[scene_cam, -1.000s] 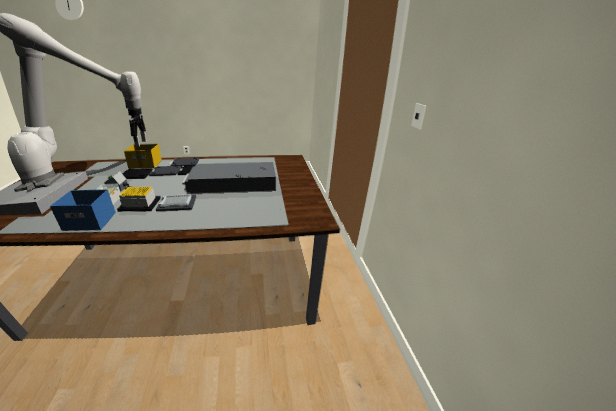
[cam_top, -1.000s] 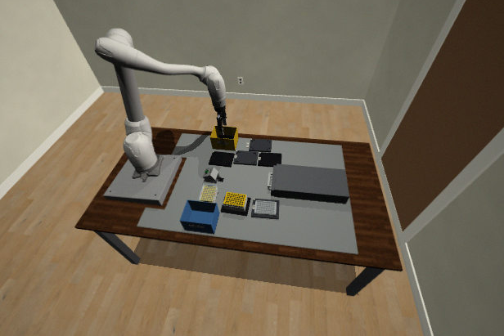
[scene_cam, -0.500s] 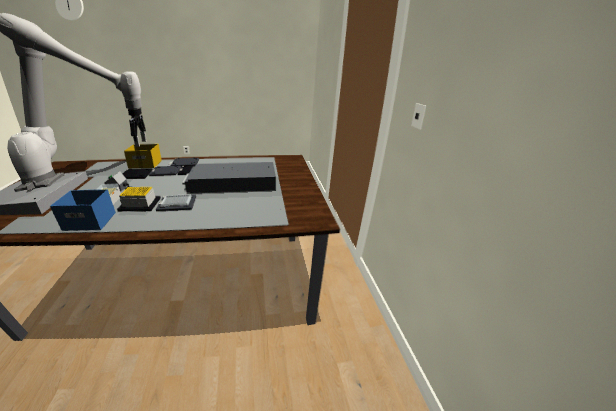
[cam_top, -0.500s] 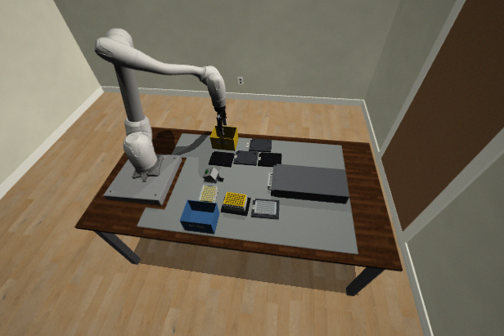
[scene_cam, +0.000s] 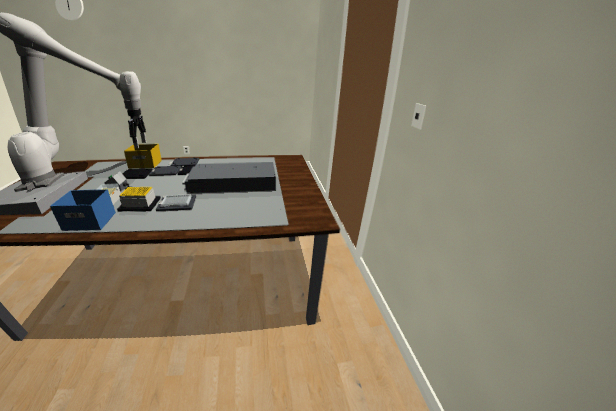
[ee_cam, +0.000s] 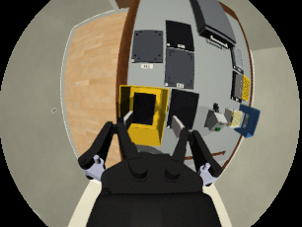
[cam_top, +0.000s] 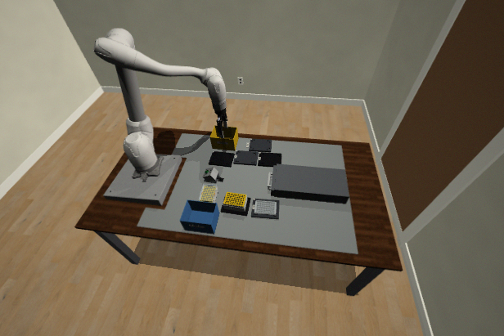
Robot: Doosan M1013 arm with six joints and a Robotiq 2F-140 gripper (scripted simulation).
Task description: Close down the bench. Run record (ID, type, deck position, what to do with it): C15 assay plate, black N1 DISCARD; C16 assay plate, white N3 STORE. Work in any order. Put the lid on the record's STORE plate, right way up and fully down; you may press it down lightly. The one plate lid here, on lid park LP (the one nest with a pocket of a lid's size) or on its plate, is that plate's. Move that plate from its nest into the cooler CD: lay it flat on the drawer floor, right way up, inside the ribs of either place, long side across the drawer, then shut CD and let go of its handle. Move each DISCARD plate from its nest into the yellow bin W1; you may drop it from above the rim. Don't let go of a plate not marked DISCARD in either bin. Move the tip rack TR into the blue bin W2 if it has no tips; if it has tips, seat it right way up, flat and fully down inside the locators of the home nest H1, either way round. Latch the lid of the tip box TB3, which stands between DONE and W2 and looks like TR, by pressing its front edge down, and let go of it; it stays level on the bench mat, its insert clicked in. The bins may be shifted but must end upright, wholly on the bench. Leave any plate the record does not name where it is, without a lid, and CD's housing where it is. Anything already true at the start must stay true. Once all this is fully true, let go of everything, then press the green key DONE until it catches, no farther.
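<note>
My gripper is now 51 cm to the left of the tip rack TR, 11 cm above it and 5 cm short of it. From my hand the other things lie so: black lid park (16 cm below, 13 cm to the right, 3 cm behind); then yellow bin W1 (13 cm below, 3 cm to the left); then black plate (16 cm below, 3 cm to the left).
</note>
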